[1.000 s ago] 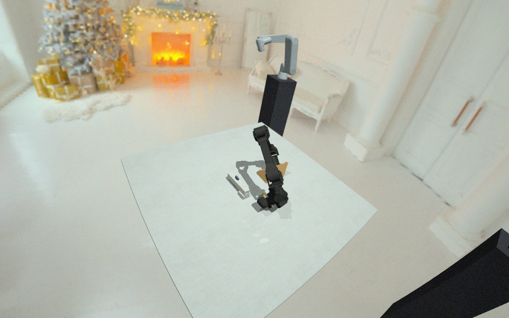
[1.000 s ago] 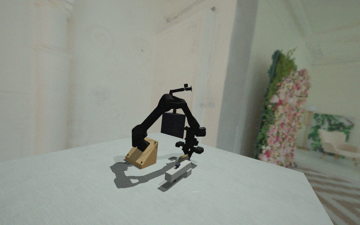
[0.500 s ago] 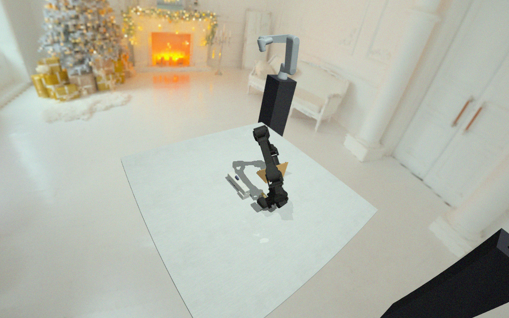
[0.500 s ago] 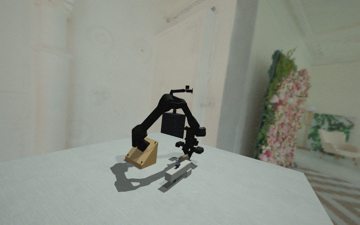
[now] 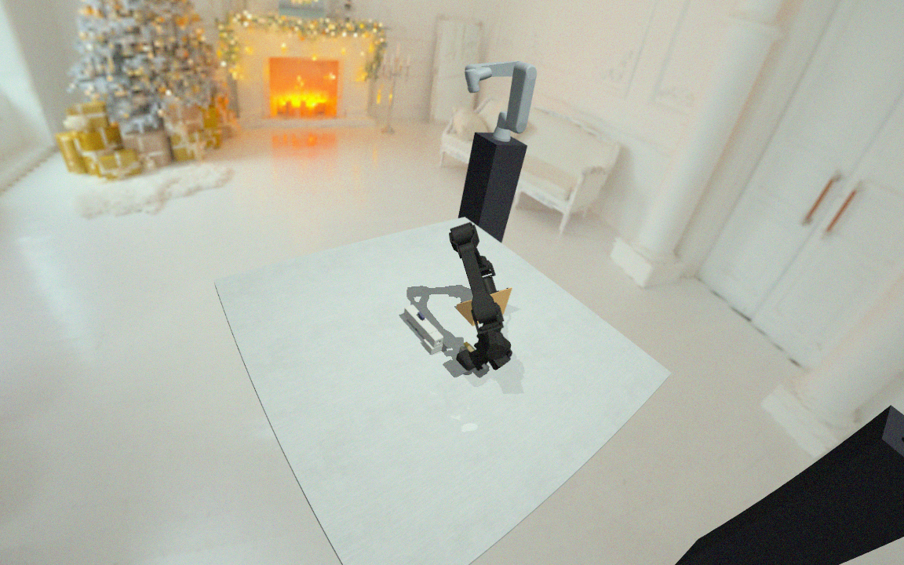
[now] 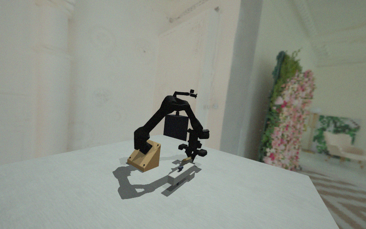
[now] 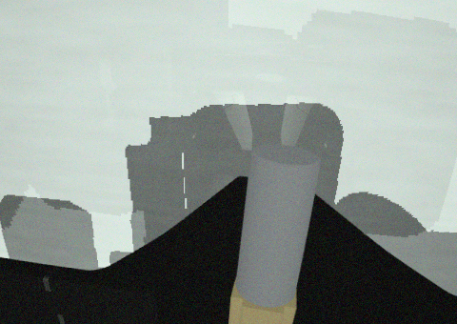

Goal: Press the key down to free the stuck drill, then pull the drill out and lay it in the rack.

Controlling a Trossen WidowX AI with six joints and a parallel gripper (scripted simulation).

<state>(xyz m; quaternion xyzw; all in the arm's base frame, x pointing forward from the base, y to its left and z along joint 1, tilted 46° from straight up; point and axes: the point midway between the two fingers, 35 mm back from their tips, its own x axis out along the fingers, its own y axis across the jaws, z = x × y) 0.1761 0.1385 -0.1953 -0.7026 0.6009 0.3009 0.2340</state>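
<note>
Now: gripper tip 4 cm to the left of the drill and 4 cm below it. From my gripper tip the other things lie so: dark blue key: 11 cm ahead, 23 cm to the right, 4 cm above; then grey grooved rack: 1 cm ahead, 5 cm to the right, 1 cm above; then grey housing: 10 cm ahead, 21 cm to the right, 3 cm above.
</note>
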